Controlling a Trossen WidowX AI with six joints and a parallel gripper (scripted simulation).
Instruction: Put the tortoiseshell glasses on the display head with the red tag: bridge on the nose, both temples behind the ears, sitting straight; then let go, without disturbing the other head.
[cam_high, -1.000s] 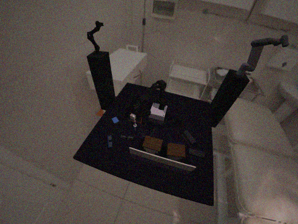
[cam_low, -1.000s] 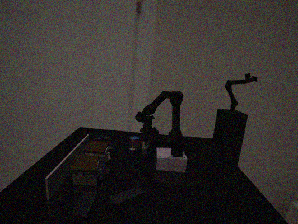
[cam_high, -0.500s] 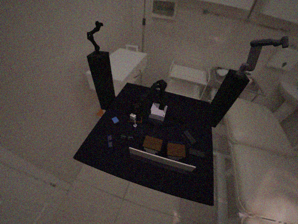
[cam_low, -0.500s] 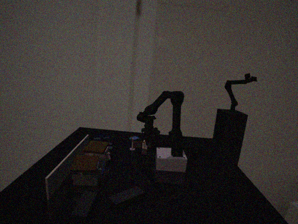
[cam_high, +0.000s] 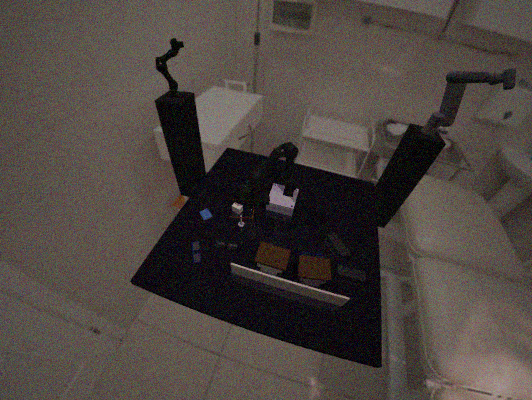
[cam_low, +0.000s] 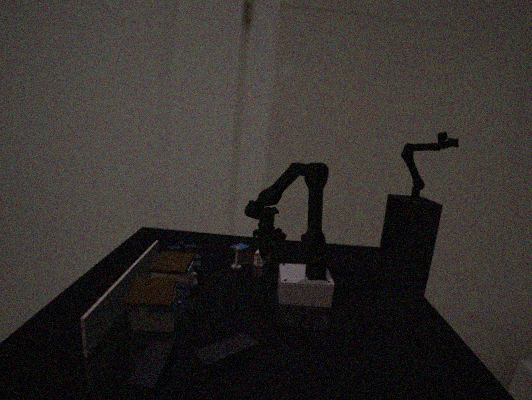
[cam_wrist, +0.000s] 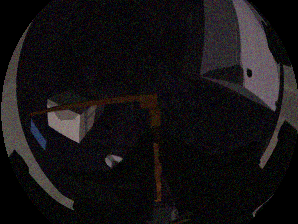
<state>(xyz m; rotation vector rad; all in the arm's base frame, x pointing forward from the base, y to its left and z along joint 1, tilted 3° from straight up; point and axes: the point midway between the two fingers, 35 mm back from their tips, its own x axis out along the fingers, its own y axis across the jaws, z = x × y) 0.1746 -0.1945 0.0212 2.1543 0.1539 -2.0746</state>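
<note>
Now: the small white object 110 mm to the right of my gripper tip and 30 mm below it. Also, from my gripper tip: white board: 450 mm ahead, 290 mm to the left, 10 mm below; blue block: 300 mm to the right, 90 mm ahead, 60 mm below.
</note>
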